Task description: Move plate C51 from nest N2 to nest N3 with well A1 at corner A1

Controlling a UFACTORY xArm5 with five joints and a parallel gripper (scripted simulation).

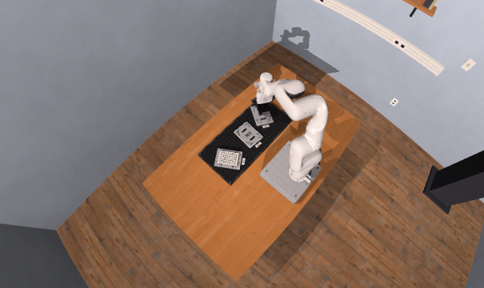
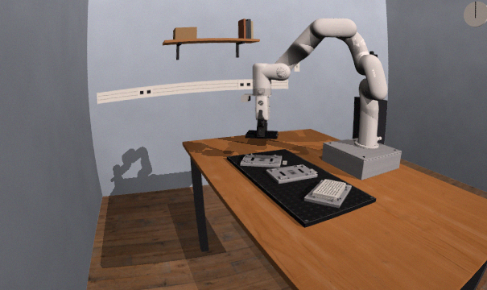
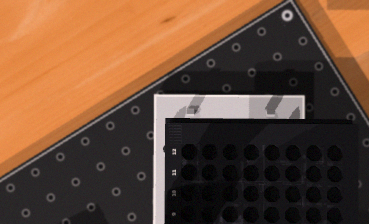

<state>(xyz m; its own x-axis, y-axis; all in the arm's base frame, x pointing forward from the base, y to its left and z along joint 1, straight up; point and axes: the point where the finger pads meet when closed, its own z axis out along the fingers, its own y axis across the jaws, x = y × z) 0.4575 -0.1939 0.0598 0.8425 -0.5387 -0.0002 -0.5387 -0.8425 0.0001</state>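
My gripper is now 30 mm past the A1 mark, 90 mm to the right of it and 120 mm above it. Also, from my hand: light grey nest: 130 mm below; then white well plate: 60 mm behind, 400 mm to the left, 110 mm below; then black well plate: 10 mm below.
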